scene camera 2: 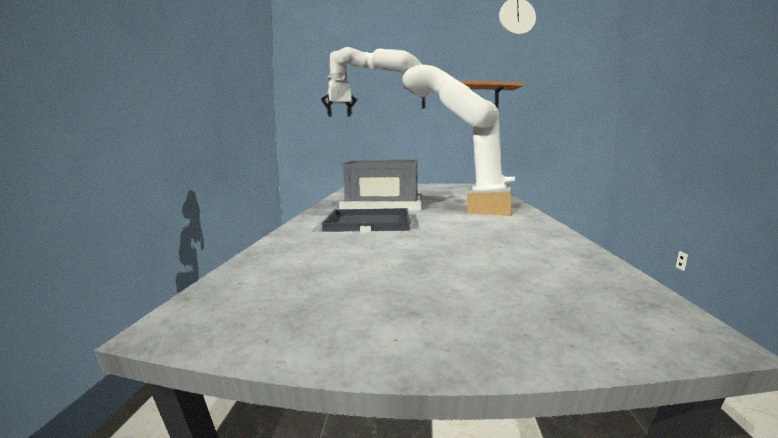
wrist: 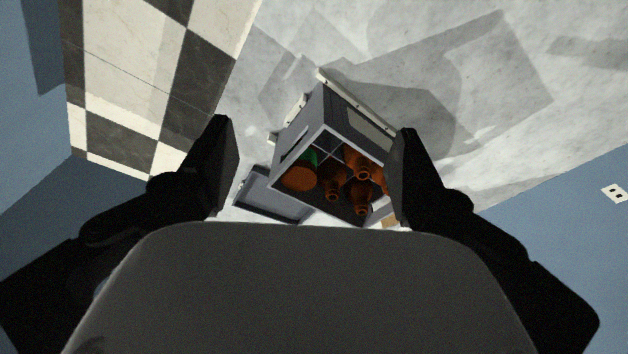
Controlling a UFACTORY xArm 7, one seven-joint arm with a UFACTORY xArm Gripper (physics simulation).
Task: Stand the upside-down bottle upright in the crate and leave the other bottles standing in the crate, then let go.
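Where they show: gripper, between the fingertips: (scene camera 2: 339,116) (wrist: 314,143); arm's base, origin of its link: (scene camera 2: 489,187).
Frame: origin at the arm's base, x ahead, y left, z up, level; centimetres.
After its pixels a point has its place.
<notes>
The grey crate (scene camera 2: 352,182) @[z 1.9, x 50.8, y -0.4 cm] (wrist: 338,111) @[z 1.6, x 50.8, y -18.8 cm] stands on the table at the far end. In the wrist view the upside-down bottle (wrist: 299,178) @[z 8.0, x 49.8, y -5.4 cm] shows its flat orange-brown base, with some green below it, in the crate's left corner compartment. Other brown bottles (wrist: 332,187) @[z 6.5, x 41.7, y -6.3 cm] (wrist: 361,197) @[z 4.8, x 32.5, y -6.5 cm] (wrist: 358,162) @[z 5.7, x 41.9, y -14.5 cm] stand neck up in separate compartments, and one more is partly hidden behind the right finger. A compartment near the crate's upper corner looks empty. My gripper (scene camera 2: 339,113) @[z 29.3, x 62.5, y -27.1 cm] (wrist: 314,143) @[z 29.3, x 62.5, y -27.1 cm] is open and empty, high above the crate and a little to its left in the scene view.
A shallow dark tray (scene camera 2: 364,227) @[z -7.0, x 40.1, y 30.9 cm] (wrist: 254,206) @[z -7.7, x 45.3, y 29.7 cm] lies beside the crate. A light base strip (scene camera 2: 380,205) @[z -6.7, x 40.2, y 0.7 cm] runs under the crate. The robot's base stands behind a tan block (scene camera 2: 488,203) @[z -4.4, x 1.5, y 7.3 cm] at the right. A wooden wall shelf (scene camera 2: 506,85) is behind the arm.
</notes>
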